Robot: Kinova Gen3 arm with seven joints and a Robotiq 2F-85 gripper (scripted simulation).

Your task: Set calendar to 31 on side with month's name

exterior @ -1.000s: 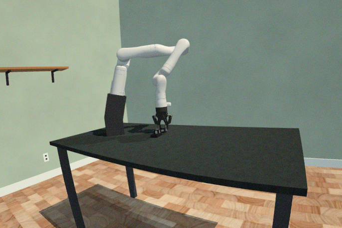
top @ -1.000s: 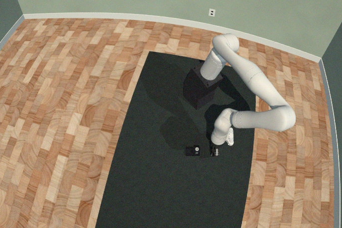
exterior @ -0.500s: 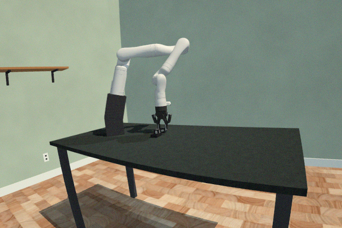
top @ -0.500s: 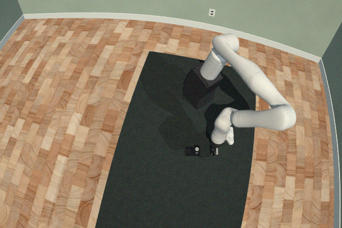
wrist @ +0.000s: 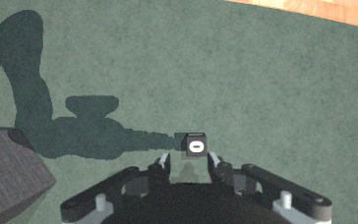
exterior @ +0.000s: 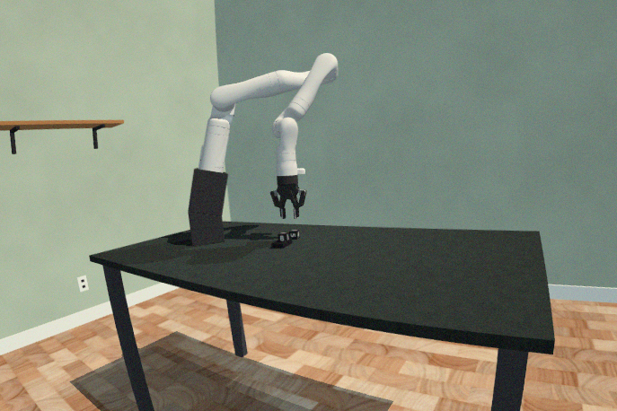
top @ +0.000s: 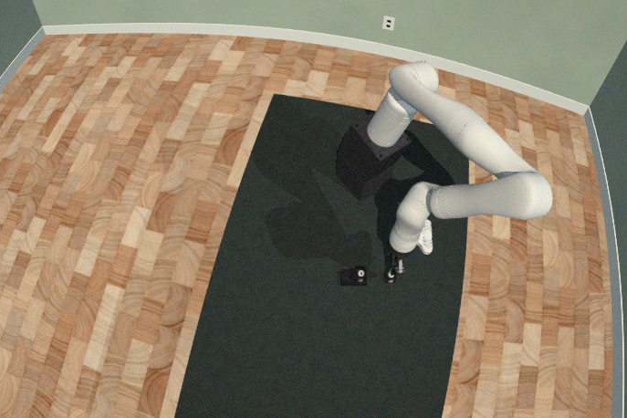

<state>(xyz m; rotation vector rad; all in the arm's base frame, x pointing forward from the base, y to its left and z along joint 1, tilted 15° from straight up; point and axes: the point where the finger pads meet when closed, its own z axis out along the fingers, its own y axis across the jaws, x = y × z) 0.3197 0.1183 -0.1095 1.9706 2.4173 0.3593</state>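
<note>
My hand is 100 mm to the left of the black calendar tray, 80 mm above it and 30 mm short of it.
</note>
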